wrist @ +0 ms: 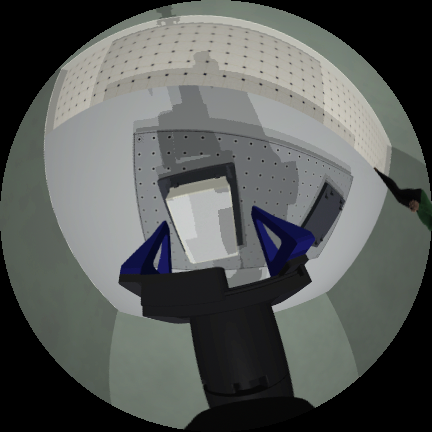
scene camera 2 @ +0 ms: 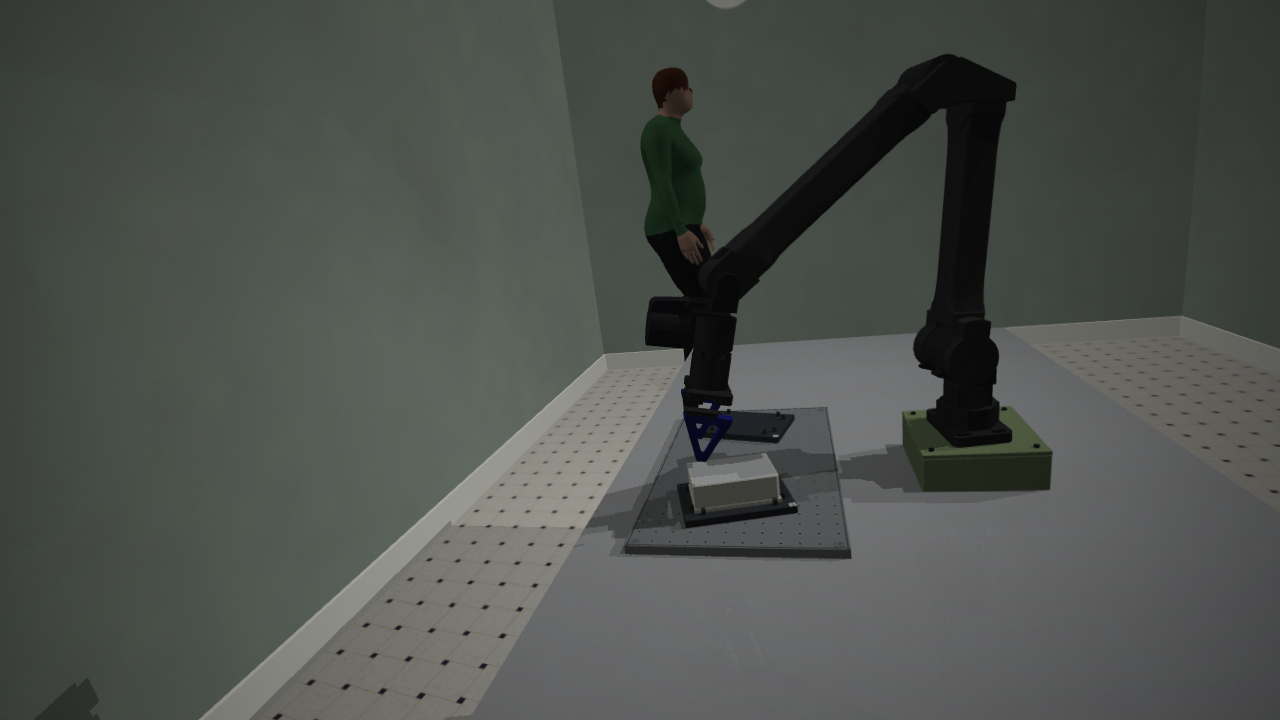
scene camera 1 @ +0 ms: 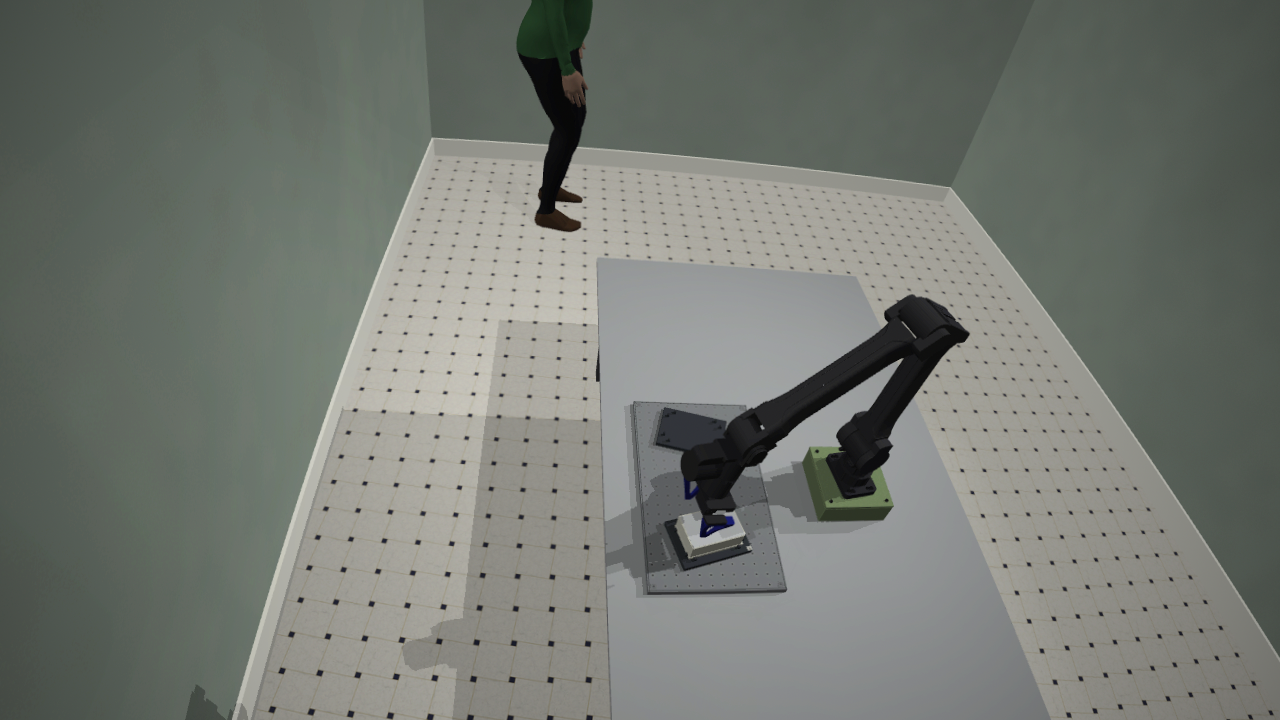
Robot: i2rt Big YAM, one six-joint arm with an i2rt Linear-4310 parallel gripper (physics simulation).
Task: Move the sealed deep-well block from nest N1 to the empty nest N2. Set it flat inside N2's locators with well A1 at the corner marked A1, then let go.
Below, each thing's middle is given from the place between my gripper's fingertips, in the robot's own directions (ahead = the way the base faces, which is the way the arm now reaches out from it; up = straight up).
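Scene:
Relative to my hand, the white block (scene camera 1: 688, 526) is 5 cm below, 1 cm to the left and 4 cm behind. The dark nest plate (scene camera 1: 679, 430) is 8 cm below my hand, 9 cm behind it and 28 cm to the right of it.

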